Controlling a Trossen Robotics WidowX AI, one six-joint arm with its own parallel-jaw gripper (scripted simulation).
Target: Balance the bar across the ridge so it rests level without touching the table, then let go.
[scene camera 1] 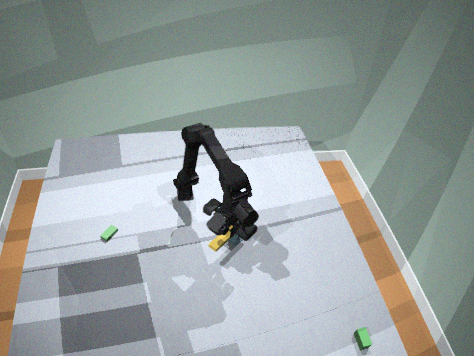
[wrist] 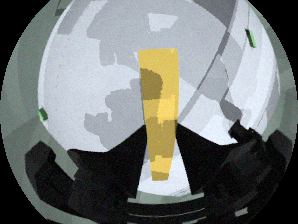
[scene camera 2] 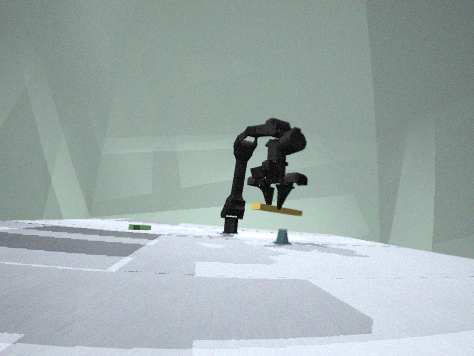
Labels:
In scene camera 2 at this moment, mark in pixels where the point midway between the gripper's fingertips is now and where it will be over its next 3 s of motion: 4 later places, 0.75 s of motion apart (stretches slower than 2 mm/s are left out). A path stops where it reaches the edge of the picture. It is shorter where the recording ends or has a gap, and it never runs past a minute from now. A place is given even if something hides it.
My gripper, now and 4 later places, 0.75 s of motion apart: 273, 209; 277, 214; 276, 223; 276, 224; 276, 224

